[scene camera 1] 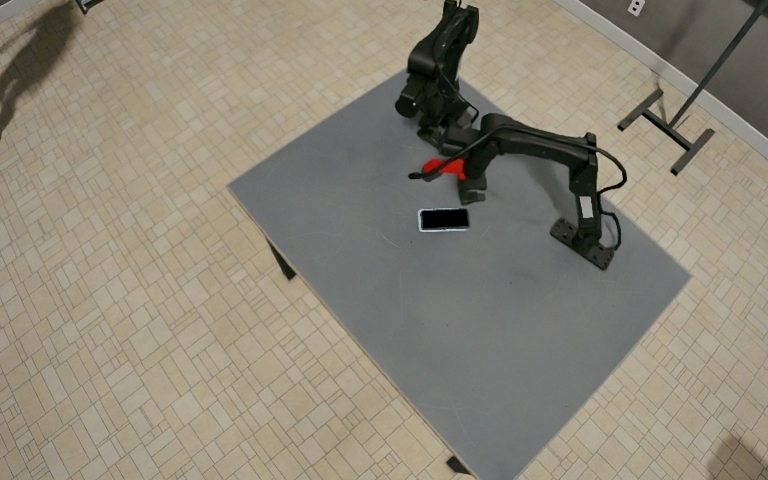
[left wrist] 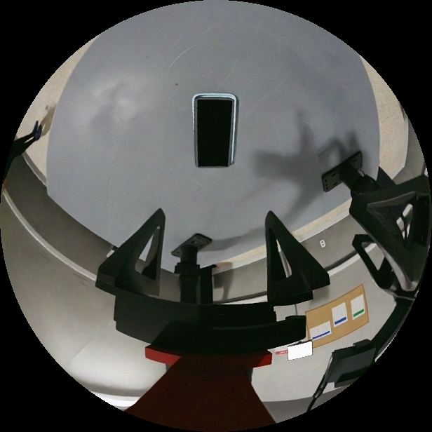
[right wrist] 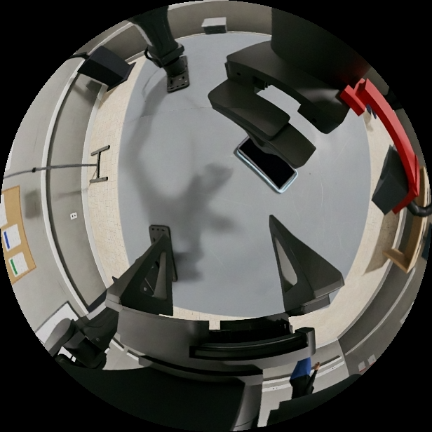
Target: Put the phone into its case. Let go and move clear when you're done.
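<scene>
The phone [scene camera 1: 444, 218] [left wrist: 215, 132] [right wrist: 274, 169] lies screen up inside the light blue case [scene camera 1: 419, 221] [left wrist: 215, 95] [right wrist: 281, 190] on the grey table. The blue rim shows around the far end and both long sides; the end nearer my left gripper shows a dark edge, and I cannot tell how deep it sits. My left gripper [scene camera 1: 471, 198] [left wrist: 214, 213] is open and empty, above the table and apart from the phone. In the right wrist view it hides part of the phone. My right gripper [right wrist: 214, 229] is open and empty, farther back, away from the phone.
The grey table [scene camera 1: 430, 316] [left wrist: 125, 150] [right wrist: 320, 215] carries both arm bases, the left arm's base [scene camera 1: 582, 243] at its right in scene camera 1. The right arm stands close behind the left gripper. A black stand [scene camera 1: 668, 129] is on the floor beyond the table.
</scene>
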